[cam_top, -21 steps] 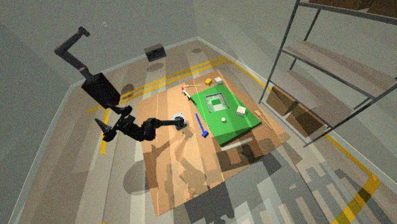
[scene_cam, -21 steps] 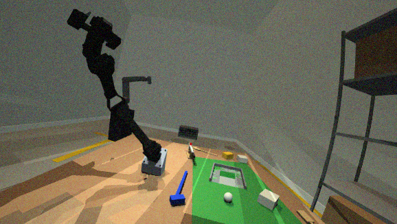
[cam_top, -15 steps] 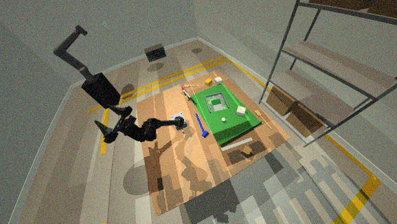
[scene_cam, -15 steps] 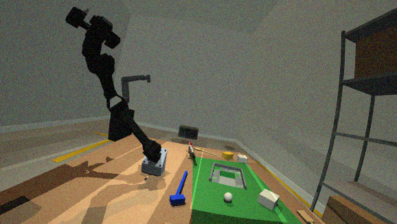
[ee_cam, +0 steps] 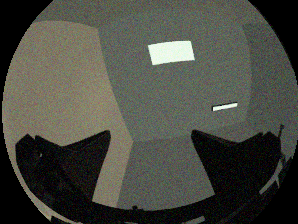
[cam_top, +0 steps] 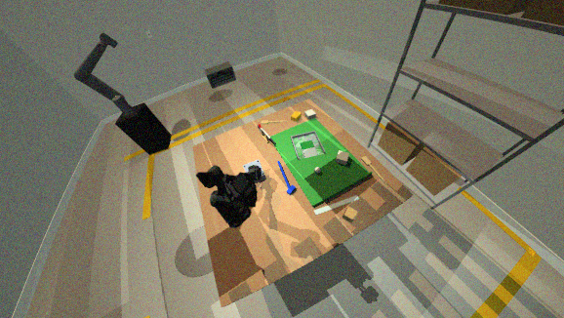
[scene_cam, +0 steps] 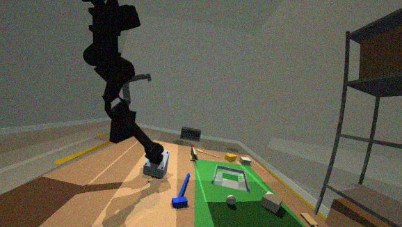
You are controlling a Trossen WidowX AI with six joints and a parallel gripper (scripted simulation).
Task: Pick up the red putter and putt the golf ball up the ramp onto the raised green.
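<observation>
The blue putter lies 680 mm below my gripper tip, 380 mm to the left of it and 230 mm ahead of it. From my gripper tip the other things lie so: white golf ball 670 mm below, 460 mm ahead, 350 mm to the left; then green mat 700 mm below, 510 mm to the left, 510 mm ahead; then yellow block 980 mm to the left, 670 mm below, 520 mm ahead.
</observation>
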